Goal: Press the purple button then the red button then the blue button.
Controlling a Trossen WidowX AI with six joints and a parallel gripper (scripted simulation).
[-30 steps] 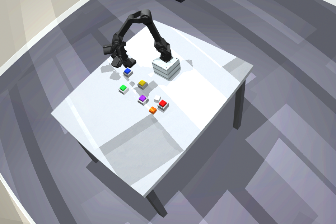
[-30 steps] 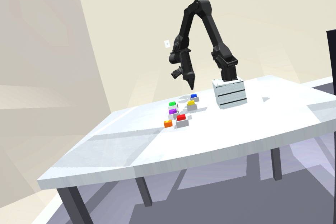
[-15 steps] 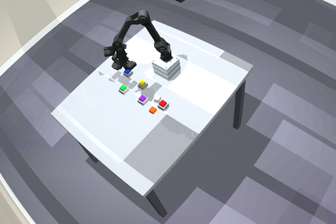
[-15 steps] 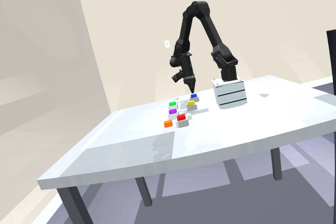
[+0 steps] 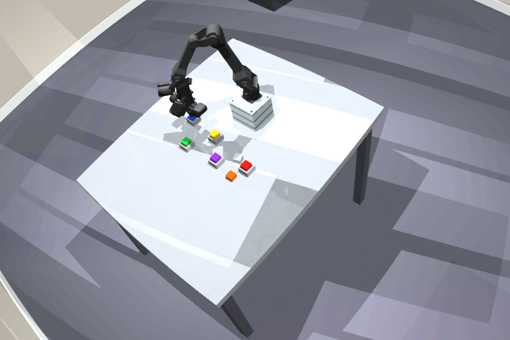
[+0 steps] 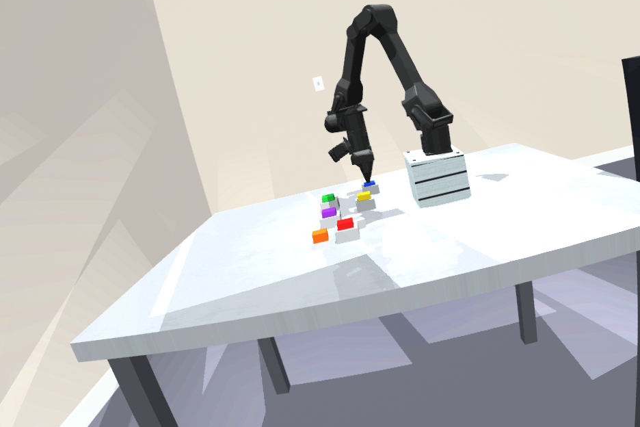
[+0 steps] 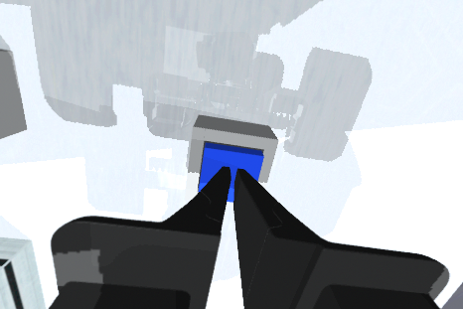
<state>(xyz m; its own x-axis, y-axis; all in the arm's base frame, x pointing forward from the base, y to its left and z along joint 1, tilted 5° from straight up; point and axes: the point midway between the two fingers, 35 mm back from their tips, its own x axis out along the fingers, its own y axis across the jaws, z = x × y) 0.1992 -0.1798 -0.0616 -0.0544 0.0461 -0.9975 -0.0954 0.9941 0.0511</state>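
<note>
The blue button lies 1 cm below my gripper tip. Round my gripper tip: yellow button (16 cm to the left); green button (11 cm ahead, 9 cm to the left); purple button (25 cm to the left, 8 cm ahead).
</note>
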